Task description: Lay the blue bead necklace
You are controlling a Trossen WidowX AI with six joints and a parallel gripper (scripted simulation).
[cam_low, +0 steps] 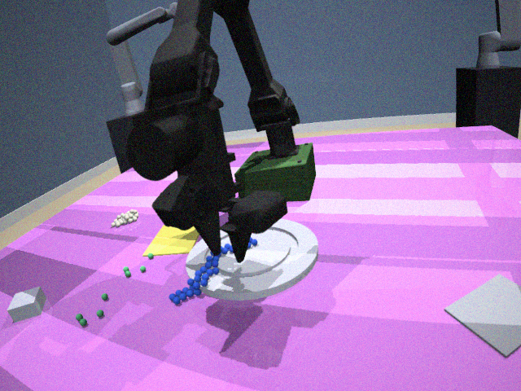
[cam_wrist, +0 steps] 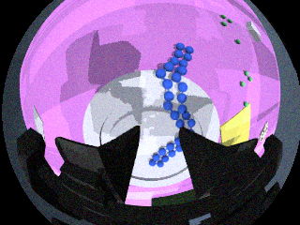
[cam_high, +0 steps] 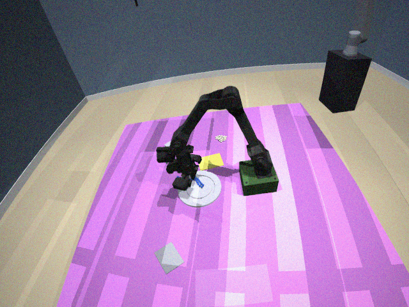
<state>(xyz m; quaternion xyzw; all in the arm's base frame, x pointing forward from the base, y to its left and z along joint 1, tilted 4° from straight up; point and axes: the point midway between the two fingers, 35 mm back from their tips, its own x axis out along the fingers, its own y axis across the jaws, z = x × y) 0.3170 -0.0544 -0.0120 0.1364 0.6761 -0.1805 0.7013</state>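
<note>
My gripper tip is now 30 mm past the round white bead board, 20 mm to the right of it and 10 mm above it. From my gripper tip the other things lie so: yellow sheet 100 mm behind, 130 mm to the right, 20 mm below; then grey tile 110 mm ahead, 330 mm to the left, 20 mm below; then cube 110 mm ahead, 300 mm to the right, 10 mm below.
</note>
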